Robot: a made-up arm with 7 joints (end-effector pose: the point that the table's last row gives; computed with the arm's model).
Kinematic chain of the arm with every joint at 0, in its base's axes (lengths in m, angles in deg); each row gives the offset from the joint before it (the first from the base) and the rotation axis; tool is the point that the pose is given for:
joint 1: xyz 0 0.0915 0 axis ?
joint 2: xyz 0 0.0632 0 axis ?
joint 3: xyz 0 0 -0.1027 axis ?
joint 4: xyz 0 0 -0.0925 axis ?
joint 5: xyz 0 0 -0.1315 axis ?
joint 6: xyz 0 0 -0.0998 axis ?
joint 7: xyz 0 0 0 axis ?
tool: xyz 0 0 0
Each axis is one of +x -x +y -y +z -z.
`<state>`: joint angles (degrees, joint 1 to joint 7).
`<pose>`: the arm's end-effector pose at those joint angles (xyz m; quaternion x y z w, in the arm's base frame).
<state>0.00 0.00 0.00 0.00 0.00 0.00 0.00</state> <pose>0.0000 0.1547 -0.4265 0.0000 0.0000 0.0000 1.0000</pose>
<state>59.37 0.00 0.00 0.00 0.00 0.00 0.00</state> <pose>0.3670 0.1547 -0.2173 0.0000 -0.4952 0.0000 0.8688</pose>
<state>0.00 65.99 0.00 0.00 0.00 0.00 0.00</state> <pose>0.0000 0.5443 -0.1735 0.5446 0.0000 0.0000 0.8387</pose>
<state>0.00 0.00 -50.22 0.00 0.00 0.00 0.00</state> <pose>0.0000 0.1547 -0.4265 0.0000 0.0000 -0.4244 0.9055</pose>
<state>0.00 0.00 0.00 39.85 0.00 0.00 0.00</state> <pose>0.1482 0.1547 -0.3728 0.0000 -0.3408 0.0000 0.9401</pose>
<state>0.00 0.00 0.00 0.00 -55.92 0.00 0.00</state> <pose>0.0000 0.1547 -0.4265 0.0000 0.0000 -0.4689 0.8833</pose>
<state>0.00 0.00 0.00 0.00 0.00 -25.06 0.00</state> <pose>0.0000 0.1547 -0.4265 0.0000 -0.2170 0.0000 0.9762</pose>
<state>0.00 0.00 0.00 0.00 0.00 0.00 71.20</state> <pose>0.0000 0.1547 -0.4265 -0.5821 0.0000 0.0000 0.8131</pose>
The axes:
joint 1: -y
joint 2: +x
joint 3: +z
joint 4: -y
joint 5: +z
joint 6: +y
joint 7: -x

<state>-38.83 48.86 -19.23 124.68 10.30 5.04 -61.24</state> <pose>0.0841 0.1614 -0.1820 0.2803 -0.6317 -0.0518 0.7209</pose>
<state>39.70 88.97 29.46 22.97 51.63 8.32 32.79</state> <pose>0.0368 0.5636 0.0787 0.2024 -0.8245 0.2695 0.4545</pose>
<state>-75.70 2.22 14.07 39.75 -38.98 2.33 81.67</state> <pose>-0.3244 0.2051 -0.2307 -0.5800 0.4351 0.0209 0.6884</pose>
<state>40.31 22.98 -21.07 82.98 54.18 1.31 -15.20</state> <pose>0.3173 0.1660 -0.0429 -0.1984 -0.7786 0.1118 0.5848</pose>
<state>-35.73 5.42 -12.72 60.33 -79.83 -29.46 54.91</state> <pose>-0.0233 0.1399 -0.3682 -0.3578 0.0099 -0.7918 0.4950</pose>
